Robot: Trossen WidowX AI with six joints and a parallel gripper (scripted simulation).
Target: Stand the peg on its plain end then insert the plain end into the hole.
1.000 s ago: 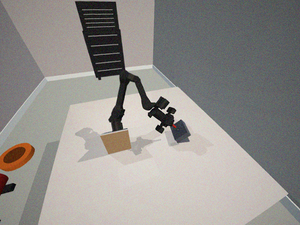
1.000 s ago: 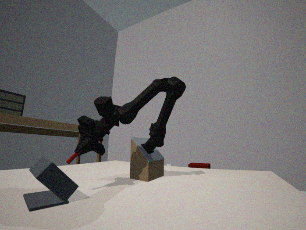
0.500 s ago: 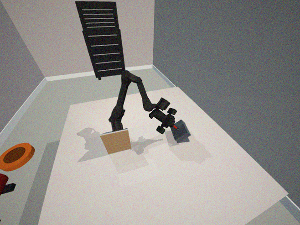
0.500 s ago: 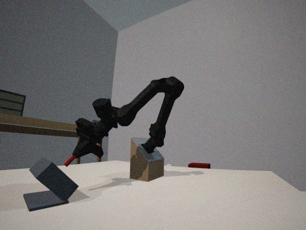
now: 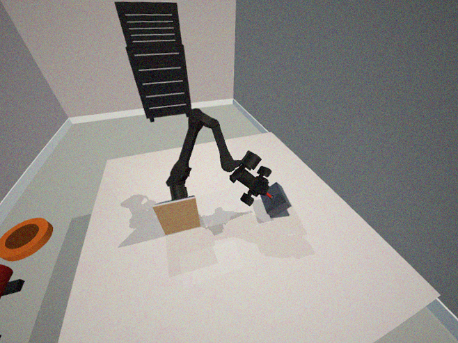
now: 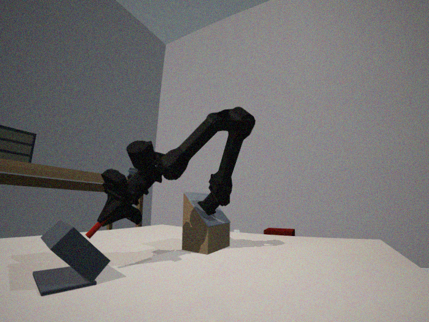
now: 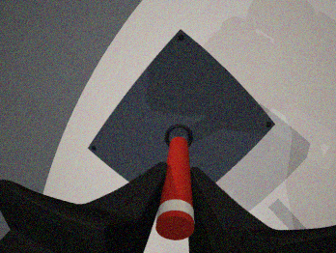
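The red peg is 1 cm behind my gripper tip and 1 cm above it. Round my gripper tip: dark sloped panel: 5 cm ahead, 1 cm to the right, 5 cm below.
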